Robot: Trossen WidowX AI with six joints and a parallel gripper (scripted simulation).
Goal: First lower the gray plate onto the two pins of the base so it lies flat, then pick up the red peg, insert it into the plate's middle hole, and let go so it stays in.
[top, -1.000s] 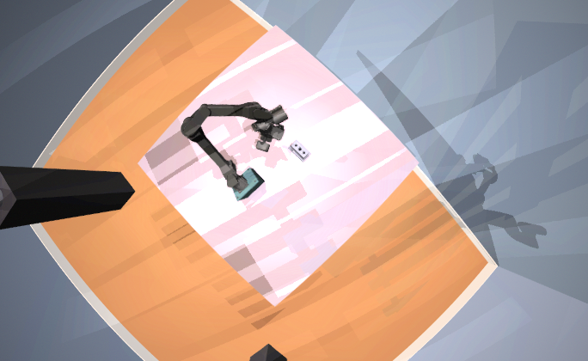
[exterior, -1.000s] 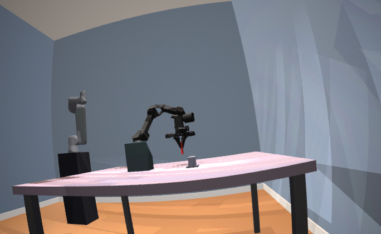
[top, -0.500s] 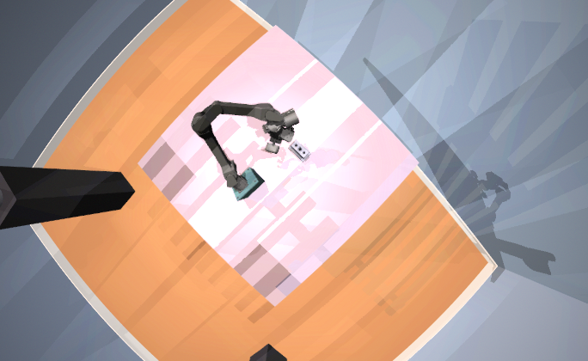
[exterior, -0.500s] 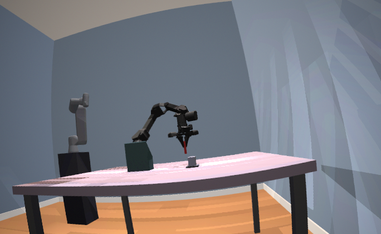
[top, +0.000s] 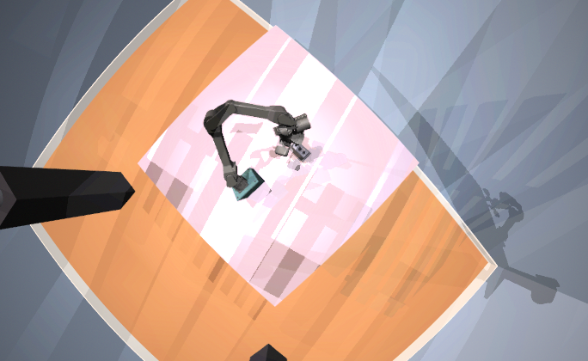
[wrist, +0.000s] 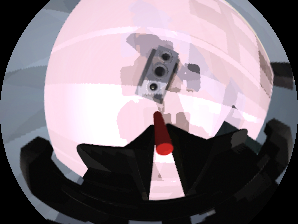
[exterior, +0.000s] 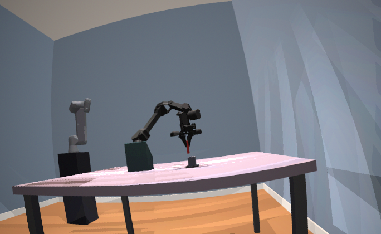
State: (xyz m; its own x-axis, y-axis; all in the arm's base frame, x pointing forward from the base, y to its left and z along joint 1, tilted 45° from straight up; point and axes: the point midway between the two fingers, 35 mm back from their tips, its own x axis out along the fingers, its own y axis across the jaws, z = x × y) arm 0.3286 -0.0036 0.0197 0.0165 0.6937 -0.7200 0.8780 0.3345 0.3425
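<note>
The gray plate is 30 mm ahead of my gripper tip, 70 mm to the right of it and 70 mm below it. Round my gripper tip: dark base 30 mm ahead, 70 mm to the right, 110 mm below; red peg right at my gripper tip.
</note>
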